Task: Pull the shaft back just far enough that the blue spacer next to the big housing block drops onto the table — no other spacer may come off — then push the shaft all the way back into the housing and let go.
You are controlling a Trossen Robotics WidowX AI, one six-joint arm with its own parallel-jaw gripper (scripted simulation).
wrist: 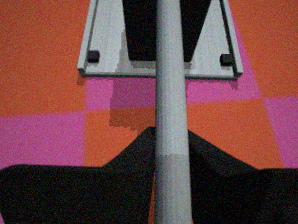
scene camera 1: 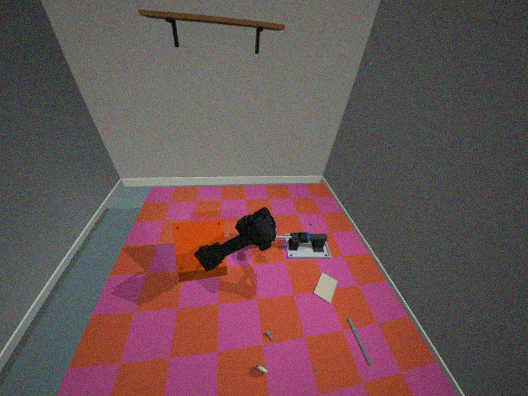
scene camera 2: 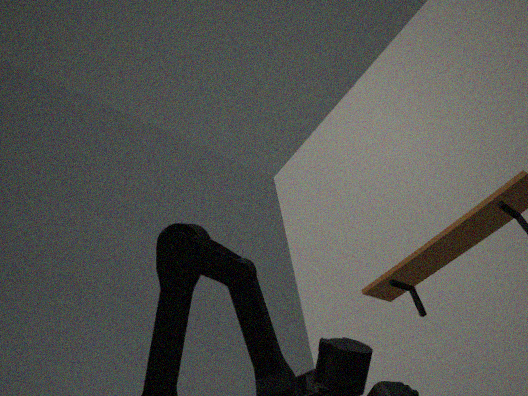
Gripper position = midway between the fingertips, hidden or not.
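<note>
I can see my gripper (wrist: 165, 134) in the wrist view, and scene camera 1 gives me a grey baseplate (scene camera 1: 316, 248).
</note>
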